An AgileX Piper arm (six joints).
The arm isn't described. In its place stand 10 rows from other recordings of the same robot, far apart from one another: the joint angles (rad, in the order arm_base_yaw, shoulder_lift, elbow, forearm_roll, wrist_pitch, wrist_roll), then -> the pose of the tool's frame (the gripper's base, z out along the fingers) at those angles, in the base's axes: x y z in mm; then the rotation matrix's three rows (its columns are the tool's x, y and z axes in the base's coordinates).
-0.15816, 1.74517, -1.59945, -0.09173, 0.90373, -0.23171 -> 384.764 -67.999 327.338; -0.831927 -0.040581 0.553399; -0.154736 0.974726 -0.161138; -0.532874 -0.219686 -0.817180
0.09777, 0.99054, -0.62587, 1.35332, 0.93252, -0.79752 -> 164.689 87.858 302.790; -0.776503 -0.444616 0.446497; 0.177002 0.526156 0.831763; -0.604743 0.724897 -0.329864
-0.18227, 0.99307, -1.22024, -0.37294, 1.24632, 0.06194 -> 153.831 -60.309 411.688; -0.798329 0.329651 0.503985; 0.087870 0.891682 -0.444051; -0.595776 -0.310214 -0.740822
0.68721, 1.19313, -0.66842, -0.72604, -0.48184, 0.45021 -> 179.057 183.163 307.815; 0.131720 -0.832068 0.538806; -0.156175 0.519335 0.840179; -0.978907 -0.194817 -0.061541
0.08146, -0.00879, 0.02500, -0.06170, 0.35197, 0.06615 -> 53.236 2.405 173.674; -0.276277 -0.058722 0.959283; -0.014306 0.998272 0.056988; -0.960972 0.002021 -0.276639
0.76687, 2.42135, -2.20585, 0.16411, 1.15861, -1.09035 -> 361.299 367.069 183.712; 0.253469 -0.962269 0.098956; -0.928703 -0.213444 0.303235; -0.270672 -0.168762 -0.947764
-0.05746, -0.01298, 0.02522, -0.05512, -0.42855, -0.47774 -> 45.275 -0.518 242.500; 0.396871 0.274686 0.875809; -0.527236 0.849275 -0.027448; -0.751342 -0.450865 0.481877
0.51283, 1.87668, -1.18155, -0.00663, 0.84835, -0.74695 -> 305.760 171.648 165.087; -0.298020 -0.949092 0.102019; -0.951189 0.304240 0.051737; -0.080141 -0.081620 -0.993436
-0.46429, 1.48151, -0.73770, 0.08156, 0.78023, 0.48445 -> 214.779 -101.730 182.051; -0.531516 0.834308 0.146360; 0.842622 0.538427 -0.009203; -0.086482 0.118434 -0.989189
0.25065, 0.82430, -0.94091, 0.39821, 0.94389, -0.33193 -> 132.136 63.330 373.091; -0.580186 -0.522231 0.625027; -0.236606 0.842364 0.484191; -0.779360 0.133036 -0.612291
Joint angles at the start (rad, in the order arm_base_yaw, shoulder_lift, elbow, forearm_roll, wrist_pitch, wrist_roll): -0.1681, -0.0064, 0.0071, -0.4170, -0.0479, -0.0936
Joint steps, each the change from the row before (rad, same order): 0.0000, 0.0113, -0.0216, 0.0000, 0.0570, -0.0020; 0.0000, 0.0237, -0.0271, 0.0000, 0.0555, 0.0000; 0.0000, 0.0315, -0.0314, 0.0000, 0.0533, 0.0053; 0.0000, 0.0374, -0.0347, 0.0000, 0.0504, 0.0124; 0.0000, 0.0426, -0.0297, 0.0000, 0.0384, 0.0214; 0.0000, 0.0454, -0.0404, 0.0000, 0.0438, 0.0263; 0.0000, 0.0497, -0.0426, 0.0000, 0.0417, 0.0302; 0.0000, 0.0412, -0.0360, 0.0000, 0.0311, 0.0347; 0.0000, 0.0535, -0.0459, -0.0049, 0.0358, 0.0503; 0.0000, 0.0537, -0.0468, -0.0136, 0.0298, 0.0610; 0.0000, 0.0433, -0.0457, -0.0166, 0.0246, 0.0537; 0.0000, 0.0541, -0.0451, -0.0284, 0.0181, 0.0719; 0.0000, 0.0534, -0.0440, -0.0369, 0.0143, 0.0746
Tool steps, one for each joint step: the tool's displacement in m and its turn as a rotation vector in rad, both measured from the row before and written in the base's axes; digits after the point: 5 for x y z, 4 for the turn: 0.00005, -0.00214, 0.00196, 0.0071, 0.0412, -0.0232; 0.00076, -0.00220, 0.00322, 0.0101, 0.0463, -0.0224; 0.00127, -0.00220, 0.00436, 0.0155, 0.0467, -0.0214; 0.00181, -0.00217, 0.00531, 0.0222, 0.0450, -0.0207; 0.00290, -0.00190, 0.00420, 0.0301, 0.0419, -0.0172; 0.00304, -0.00211, 0.00707, 0.0342, 0.0374, -0.0210; 0.00392, -0.00217, 0.00752, 0.0374, 0.0362, -0.0220; 0.00367, -0.00173, 0.00658, 0.0390, 0.0232, -0.0198; 0.00537, -0.00232, 0.00844, 0.0493, 0.0255, -0.0272; 0.00611, -0.00252, 0.00901, 0.0485, 0.0169, -0.0302; 0.00524, -0.00233, 0.00973, 0.0357, 0.0049, -0.0277; 0.00761, -0.00294, 0.00891, 0.0403, 0.0052, -0.0325; 0.00819, -0.00323, 0.00867, 0.0327, 0.0013, -0.0334
